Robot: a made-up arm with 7 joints.
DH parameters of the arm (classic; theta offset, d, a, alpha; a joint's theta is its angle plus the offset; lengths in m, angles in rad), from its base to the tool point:
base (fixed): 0 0 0 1.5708
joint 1: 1.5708 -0.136 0 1.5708
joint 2: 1.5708 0 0 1.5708
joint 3: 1.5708 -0.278 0 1.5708
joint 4: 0 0 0 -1.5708
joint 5: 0 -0.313 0 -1.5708
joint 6: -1.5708 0 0 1.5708
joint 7: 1.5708 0 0 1.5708
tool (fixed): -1.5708 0 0 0
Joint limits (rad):
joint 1: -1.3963..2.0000
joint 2: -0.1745..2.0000
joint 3: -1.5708..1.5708
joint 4: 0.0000..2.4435
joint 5: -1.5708..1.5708
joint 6: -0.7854..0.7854
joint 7: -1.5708..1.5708
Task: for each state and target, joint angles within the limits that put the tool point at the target. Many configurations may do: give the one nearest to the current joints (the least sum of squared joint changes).
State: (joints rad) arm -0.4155 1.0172 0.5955 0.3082 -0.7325 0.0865 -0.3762
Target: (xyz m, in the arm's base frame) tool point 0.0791 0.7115 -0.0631
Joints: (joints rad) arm -0.0761 1.4024 0.4496 0.3013 -0.7325 0.0865 -0.3762
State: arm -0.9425 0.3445 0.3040 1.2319 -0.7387 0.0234 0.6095
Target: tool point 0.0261 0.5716 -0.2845
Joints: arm -0.7793 0.8647 0.5782 0.9857 -0.7387 0.0234 0.6095
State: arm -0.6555 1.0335 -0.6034 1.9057 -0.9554 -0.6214 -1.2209
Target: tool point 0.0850 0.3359 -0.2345
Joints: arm -0.5667 1.8680 -0.8015 2.0042 -0.9554 -0.6214 -1.2209
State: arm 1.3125 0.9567 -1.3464 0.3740 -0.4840 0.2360 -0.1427
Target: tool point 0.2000 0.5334 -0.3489
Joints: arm 0.5205 1.0935 -1.5708 0.5921 -0.4840 0.2360 -0.1427
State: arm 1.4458 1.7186 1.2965 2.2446 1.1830 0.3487 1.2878
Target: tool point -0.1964 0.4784 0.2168
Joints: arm 1.2471 1.5147 1.0895 1.4118 1.1830 0.3487 1.2878
